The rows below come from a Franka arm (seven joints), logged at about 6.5 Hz.
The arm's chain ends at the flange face. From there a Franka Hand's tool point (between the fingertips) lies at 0.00 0.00 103.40 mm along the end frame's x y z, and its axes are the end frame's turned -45 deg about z.
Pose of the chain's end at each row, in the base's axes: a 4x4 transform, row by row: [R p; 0 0 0 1], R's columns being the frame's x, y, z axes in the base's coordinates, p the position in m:
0.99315 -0.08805 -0.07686 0.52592; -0.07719 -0.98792 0.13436 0.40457; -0.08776 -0.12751 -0.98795 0.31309; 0 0 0 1
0.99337 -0.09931 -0.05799 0.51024; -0.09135 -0.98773 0.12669 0.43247; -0.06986 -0.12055 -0.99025 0.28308; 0 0 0 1
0.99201 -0.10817 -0.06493 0.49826; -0.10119 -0.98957 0.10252 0.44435; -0.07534 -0.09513 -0.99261 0.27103; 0 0 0 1
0.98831 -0.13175 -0.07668 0.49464; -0.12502 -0.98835 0.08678 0.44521; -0.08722 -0.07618 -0.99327 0.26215; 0 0 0 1
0.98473 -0.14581 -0.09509 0.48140; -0.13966 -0.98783 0.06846 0.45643; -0.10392 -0.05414 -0.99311 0.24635; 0 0 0 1
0.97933 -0.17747 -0.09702 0.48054; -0.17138 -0.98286 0.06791 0.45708; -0.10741 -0.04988 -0.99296 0.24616; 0 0 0 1
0.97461 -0.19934 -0.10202 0.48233; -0.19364 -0.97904 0.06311 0.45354; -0.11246 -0.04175 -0.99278 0.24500; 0 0 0 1
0.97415 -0.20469 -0.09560 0.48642; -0.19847 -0.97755 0.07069 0.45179; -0.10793 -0.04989 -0.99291 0.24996; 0 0 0 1
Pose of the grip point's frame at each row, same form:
0.76452 0.64000 -0.07686 0.51797; 0.64398 -0.75315 0.13436 0.41846; 0.02811 -0.15222 -0.98795 0.21094; 0 0 0 1
0.77264 0.63220 -0.05799 0.50424; 0.63384 -0.76302 0.12669 0.44557; 0.03584 -0.13464 -0.99025 0.18069; 0 0 0 1
0.77794 0.62497 -0.06493 0.49155; 0.62818 -0.77128 0.10252 0.45495; 0.01399 -0.12054 -0.99261 0.16839; 0 0 0 1
0.79200 0.60568 -0.07668 0.48671; 0.61047 -0.78727 0.08678 0.45418; -0.00781 -0.11554 -0.99327 0.15945; 0 0 0 1
0.79941 0.59321 -0.09509 0.47157; 0.59975 -0.79726 0.06846 0.46351; -0.03520 -0.11177 -0.99311 0.14366; 0 0 0 1
0.81798 0.56700 -0.09702 0.47051; 0.57380 -0.81617 0.06791 0.46410; -0.04068 -0.11122 -0.99296 0.14349; 0 0 0 1
0.83011 0.54820 -0.10202 0.47178; 0.55536 -0.82921 0.06311 0.46007; -0.05000 -0.10904 -0.99278 0.14235; 0 0 0 1
0.83357 0.54409 -0.09560 0.47653; 0.55089 -0.83157 0.07069 0.45910; -0.04104 -0.11160 -0.99291 0.14729; 0 0 0 1

